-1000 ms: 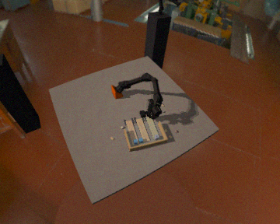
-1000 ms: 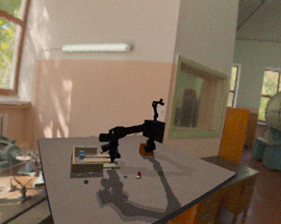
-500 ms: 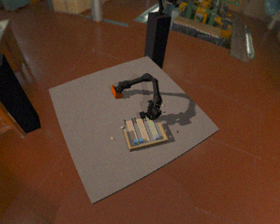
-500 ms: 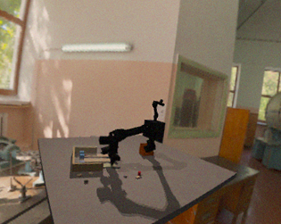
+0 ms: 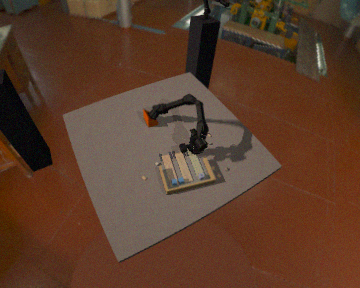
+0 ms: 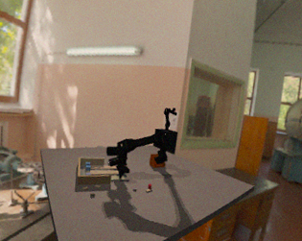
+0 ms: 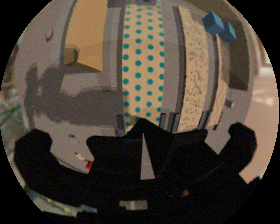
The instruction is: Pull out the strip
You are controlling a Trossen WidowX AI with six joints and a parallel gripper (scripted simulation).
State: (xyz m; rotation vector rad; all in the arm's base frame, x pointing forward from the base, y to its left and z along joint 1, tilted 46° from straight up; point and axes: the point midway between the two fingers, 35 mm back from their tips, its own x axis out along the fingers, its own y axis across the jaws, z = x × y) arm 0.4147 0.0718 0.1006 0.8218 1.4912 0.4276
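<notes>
My gripper tip is now 7 cm short of the speckled tan strip and 11 cm to the left of it. From my gripper tip the other things lie so: red piece 11 cm behind, 18 cm to the left, 1 cm above.
</notes>
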